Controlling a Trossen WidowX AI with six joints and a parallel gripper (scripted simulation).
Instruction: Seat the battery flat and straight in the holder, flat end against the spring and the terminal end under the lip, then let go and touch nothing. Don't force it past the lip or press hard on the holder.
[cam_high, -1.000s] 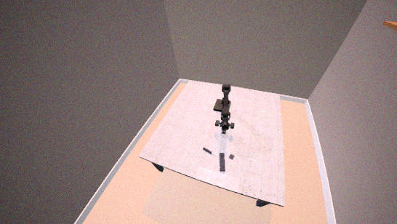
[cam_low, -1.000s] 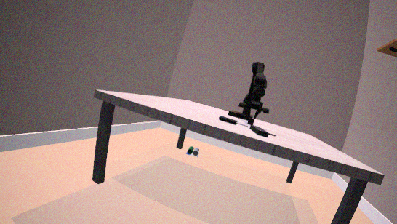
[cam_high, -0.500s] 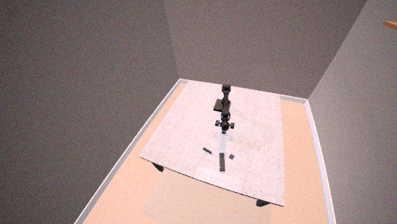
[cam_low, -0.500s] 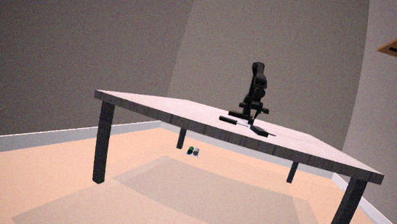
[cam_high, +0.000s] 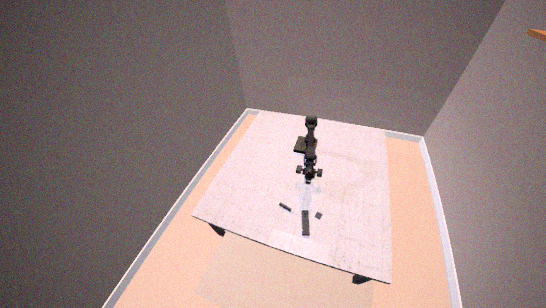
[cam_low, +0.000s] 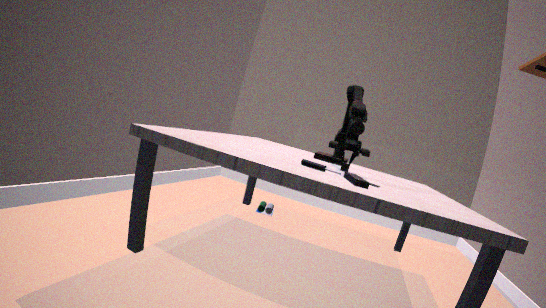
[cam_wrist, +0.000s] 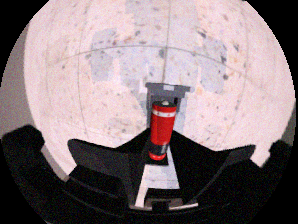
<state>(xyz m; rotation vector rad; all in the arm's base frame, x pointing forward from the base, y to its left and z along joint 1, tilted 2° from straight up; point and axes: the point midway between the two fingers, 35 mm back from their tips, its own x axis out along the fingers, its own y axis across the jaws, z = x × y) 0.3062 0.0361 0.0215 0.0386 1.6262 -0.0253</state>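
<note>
My gripper tip is 10 mm below the battery.
</note>
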